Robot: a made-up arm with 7 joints.
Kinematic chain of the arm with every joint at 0, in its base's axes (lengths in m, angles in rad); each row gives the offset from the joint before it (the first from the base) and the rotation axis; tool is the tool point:
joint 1: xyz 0 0 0.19 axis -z
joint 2: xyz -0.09 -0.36 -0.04 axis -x
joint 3: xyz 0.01 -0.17 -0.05 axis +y
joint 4: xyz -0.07 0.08 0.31 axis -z
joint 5: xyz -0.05 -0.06 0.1 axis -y
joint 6: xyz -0.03 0 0.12 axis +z
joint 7: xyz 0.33 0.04 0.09 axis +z
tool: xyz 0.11 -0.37 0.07
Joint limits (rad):
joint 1: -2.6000..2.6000
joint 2: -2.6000..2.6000
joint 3: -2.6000..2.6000
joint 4: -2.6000..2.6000
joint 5: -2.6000..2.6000
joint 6: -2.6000..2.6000
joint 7: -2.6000..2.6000
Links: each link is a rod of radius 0.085 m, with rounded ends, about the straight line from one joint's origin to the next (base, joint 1, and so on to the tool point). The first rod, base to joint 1, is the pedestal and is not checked.
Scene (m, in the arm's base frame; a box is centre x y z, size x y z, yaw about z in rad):
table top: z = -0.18
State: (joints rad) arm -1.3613 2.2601 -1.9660 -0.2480 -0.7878 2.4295 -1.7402
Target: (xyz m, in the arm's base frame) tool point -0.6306 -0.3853 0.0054
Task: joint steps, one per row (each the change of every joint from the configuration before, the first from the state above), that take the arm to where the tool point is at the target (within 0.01 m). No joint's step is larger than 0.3 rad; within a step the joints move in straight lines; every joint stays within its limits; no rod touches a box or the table.
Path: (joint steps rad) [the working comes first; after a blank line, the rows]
Joints at the target: -0.5823 2.6000 -1.1531 -0.5023 -0.9388 2.2622 -2.4184
Straight joint move there: clear.

1: 0.2597 0.1133 0.2710 -0.0848 -0.0503 -0.0558 -0.2261
2: 0.2596 0.1133 0.2709 -0.0848 -0.0504 -0.0557 -0.2260
3: 0.2597 0.1133 0.2710 -0.0847 -0.0503 -0.0558 -0.2261

